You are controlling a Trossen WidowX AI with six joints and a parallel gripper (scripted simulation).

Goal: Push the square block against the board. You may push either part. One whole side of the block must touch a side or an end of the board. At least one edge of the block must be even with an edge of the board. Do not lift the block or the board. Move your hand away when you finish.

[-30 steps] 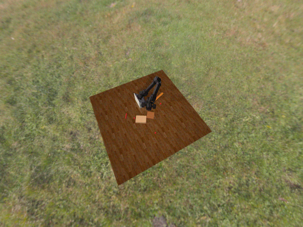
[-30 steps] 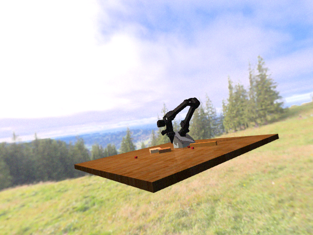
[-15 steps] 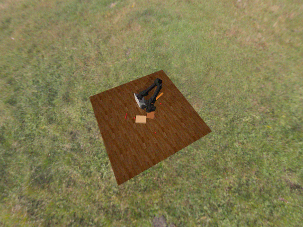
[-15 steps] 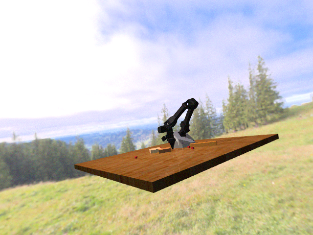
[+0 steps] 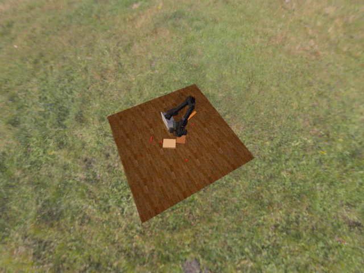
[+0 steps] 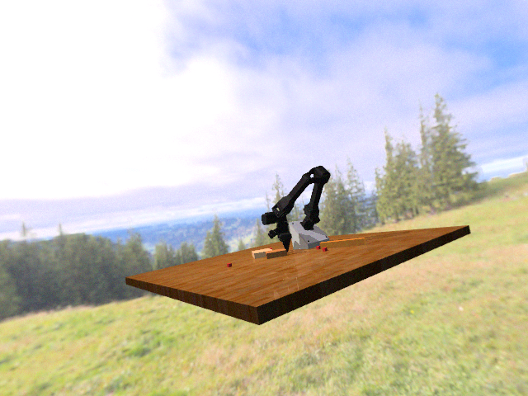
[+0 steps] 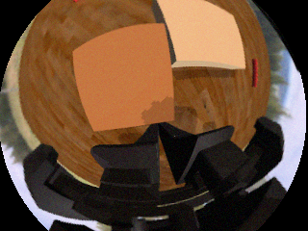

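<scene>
My gripper tip is now 7 cm short of the orange-brown square block and 1 cm below it. Also, from my gripper tip: tan board 7 cm ahead, 14 cm to the right, 1 cm above; then long orange bar 18 cm behind, 22 cm to the left, 1 cm above.
</scene>
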